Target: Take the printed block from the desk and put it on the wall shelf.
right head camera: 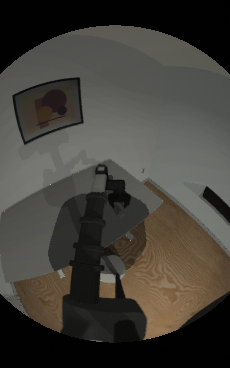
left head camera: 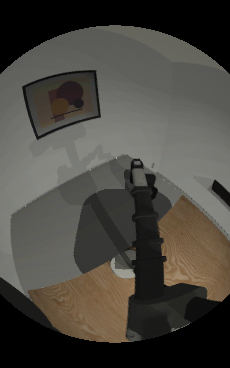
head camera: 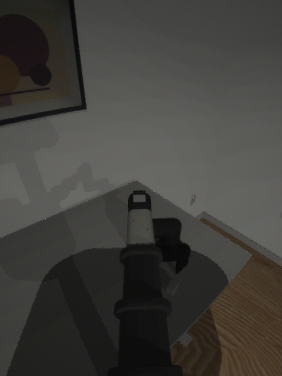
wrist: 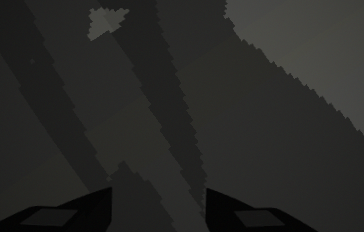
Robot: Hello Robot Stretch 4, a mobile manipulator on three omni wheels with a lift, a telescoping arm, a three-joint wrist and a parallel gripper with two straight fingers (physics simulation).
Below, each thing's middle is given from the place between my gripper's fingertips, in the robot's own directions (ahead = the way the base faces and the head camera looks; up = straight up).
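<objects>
Framed picture (left head camera: 55, 101): position far ahead of my hand, a long way to the left of it and far above it.
</objects>
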